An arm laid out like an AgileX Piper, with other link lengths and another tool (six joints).
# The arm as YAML. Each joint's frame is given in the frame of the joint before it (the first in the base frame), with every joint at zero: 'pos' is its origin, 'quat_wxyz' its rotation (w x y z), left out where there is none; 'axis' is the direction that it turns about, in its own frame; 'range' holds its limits. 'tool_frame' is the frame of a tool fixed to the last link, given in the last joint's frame.
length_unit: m
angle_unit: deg
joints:
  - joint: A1
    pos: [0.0, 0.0, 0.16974]
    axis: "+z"
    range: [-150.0, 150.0]
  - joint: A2
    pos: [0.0, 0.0, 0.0]
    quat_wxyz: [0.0, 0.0, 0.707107, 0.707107]
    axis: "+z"
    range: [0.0, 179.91]
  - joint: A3
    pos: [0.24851, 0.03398, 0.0]
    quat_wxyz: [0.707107, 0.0, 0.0, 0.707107]
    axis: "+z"
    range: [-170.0, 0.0]
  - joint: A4
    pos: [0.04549, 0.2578, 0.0]
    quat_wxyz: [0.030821, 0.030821, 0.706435, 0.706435]
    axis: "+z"
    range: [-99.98, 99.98]
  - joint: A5
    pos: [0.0, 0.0, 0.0]
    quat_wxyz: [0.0, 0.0, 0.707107, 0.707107]
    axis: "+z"
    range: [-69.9, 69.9]
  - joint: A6
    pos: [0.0, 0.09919, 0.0]
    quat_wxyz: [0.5, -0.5, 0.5, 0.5]
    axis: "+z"
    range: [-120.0, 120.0]
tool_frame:
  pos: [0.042, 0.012, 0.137]
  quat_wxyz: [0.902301, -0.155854, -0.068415, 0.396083]
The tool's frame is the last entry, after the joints.
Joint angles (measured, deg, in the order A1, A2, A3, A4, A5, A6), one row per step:
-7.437 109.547 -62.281 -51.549 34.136 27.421
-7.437 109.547 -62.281 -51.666 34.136 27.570
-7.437 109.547 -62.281 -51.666 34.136 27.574
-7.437 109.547 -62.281 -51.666 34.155 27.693
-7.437 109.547 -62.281 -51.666 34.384 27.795
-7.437 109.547 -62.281 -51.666 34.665 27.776
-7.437 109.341 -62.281 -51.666 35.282 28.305
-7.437 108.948 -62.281 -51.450 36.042 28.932
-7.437 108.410 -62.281 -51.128 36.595 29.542
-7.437 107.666 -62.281 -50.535 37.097 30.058
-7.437 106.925 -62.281 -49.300 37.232 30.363
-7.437 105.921 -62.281 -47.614 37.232 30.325
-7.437 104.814 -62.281 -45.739 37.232 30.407
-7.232 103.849 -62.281 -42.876 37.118 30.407
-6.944 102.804 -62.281 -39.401 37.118 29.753
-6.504 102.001 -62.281 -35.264 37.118 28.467
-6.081 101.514 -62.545 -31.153 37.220 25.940
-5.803 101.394 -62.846 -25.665 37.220 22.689
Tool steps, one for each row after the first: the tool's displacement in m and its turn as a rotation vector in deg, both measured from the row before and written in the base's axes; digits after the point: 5 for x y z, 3 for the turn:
0.00007 -0.00016 0.00017 -0.038 -0.061 -0.043
0.00000 0.00000 0.00000 0.001 -0.002 -0.003
-0.00015 -0.00003 -0.00003 0.029 -0.045 -0.108
-0.00090 -0.00045 0.00007 -0.069 0.107 -0.216
-0.00101 -0.00056 0.00013 -0.130 0.201 -0.148
-0.00222 -0.00122 0.00158 -0.137 -0.044 -0.789
-0.00281 -0.00117 0.00252 -0.035 -0.204 -1.097
-0.00197 -0.00060 0.00321 0.113 -0.493 -1.031
-0.00181 -0.00007 0.00407 0.291 -0.710 -1.100
-0.00126 0.00171 0.00264 0.878 -0.916 -1.120
-0.00069 0.00273 0.00360 1.155 -1.146 -1.033
-0.00080 0.00319 0.00389 1.345 -1.328 -1.224
-0.00094 0.00676 0.00105 2.180 -1.336 -1.457
-0.00103 0.00850 0.00081 2.446 -1.095 -1.210
-0.00091 0.01118 -0.00156 2.841 -0.669 -0.846
0.00080 0.01090 -0.00149 2.425 -0.096 0.248
0.00022 0.01362 -0.00512 3.406 0.163 0.105

